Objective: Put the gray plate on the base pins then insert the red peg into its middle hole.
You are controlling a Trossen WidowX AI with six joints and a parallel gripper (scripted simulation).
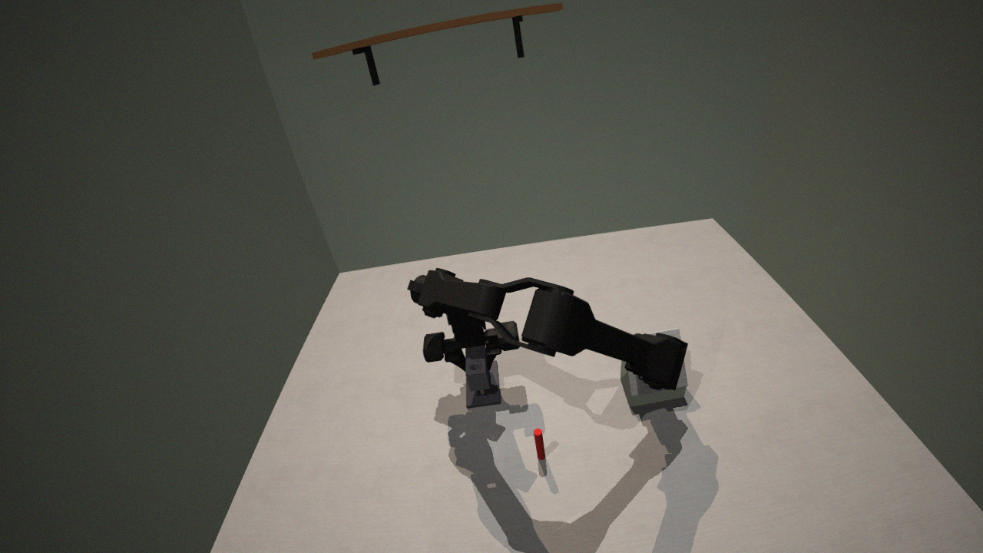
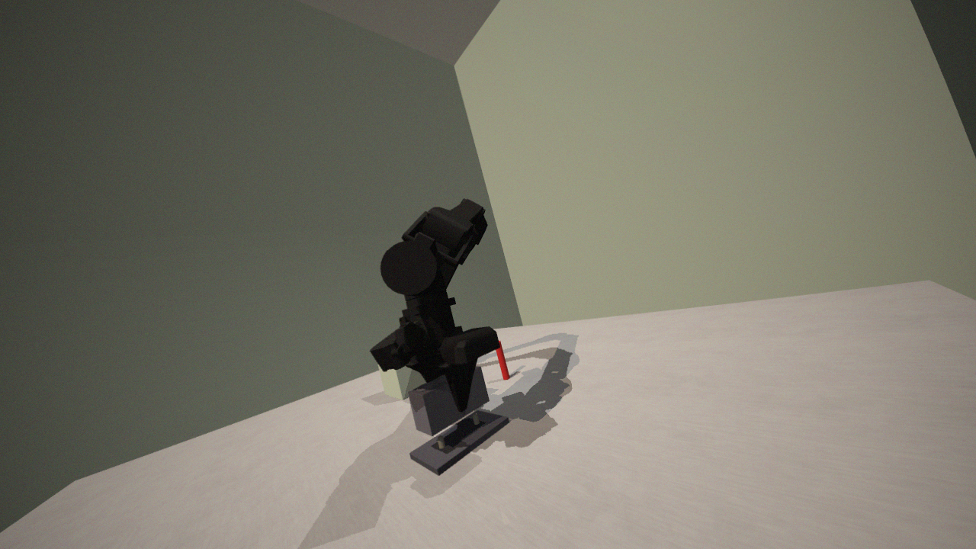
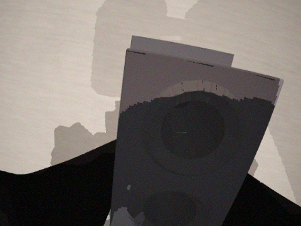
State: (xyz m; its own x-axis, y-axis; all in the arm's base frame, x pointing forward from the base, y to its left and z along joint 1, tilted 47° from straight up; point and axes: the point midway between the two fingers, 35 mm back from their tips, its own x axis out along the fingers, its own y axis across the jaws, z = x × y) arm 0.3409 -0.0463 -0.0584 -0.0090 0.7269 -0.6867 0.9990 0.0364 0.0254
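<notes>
My gripper tip is 30 mm below the gray plate. From my gripper tip the other things lie so: dark base: 40 mm below; then red peg: 110 mm behind, 190 mm to the left.
</notes>
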